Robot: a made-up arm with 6 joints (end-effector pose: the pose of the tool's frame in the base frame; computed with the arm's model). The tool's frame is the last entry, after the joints. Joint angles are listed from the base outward.
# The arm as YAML. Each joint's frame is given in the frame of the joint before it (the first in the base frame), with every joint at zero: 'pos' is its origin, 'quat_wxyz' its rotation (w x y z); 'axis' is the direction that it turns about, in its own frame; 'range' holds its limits. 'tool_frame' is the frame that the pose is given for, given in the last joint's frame.
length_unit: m
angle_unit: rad
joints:
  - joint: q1
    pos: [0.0, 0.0, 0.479]
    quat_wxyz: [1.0, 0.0, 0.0, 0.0]
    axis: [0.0, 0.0, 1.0]
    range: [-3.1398, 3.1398]
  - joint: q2
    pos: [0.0, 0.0, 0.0]
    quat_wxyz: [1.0, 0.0, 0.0, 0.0]
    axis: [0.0, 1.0, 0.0]
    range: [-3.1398, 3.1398]
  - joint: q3
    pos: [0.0, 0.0, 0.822]
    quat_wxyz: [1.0, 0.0, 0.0, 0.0]
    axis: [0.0, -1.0, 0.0]
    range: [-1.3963, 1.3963]
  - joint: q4
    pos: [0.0, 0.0, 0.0]
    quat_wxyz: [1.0, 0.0, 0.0, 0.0]
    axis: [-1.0, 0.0, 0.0]
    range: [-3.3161, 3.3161]
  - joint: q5
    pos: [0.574, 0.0, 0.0]
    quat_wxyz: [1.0, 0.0, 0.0, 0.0]
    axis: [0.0, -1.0, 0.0]
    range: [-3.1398, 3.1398]
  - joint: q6
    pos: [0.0, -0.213, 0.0]
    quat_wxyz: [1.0, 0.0, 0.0, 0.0]
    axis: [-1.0, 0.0, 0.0]
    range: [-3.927, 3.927]
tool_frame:
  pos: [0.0, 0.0, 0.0]
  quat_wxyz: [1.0, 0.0, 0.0, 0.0]
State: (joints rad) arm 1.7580 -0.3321 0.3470 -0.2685 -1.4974 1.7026
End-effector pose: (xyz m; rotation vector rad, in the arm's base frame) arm 0.1619 0.2486 1.5726 -1.5793 -1.1264 2.1476
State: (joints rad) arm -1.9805 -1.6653 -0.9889 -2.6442 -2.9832 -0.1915
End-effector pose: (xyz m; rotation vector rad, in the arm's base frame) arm 0.2940 0.2071 0.6815 0.2799 0.7865 0.8421
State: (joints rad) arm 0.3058 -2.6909 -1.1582 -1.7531 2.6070 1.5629
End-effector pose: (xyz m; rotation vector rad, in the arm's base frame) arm -0.1326 -0.0014 0.3047 1.8023 -0.0419 -1.6318
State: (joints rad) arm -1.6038 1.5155 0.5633 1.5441 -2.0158 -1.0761
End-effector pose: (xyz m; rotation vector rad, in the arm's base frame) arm -0.0495 -1.3262 0.1803 0.0734 -1.7838 1.9957
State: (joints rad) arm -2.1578 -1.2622 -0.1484 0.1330 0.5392 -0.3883
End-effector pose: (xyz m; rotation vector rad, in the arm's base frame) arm 0.1317 0.5792 1.2562 -1.5134 -1.0033 -1.3421
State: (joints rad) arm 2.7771 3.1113 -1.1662 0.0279 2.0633 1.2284
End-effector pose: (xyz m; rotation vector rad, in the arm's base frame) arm 0.2836 0.1197 0.1754 1.8977 0.2727 -1.1448
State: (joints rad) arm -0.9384 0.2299 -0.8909 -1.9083 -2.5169 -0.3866
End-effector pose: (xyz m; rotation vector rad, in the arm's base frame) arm 0.2082 -0.1648 0.6751 -2.4922 -0.9625 -1.4648
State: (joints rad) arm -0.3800 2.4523 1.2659 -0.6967 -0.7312 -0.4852
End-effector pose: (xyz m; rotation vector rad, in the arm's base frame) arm 0.5071 -0.3785 -0.7387 1.4809 1.6026 -0.8622
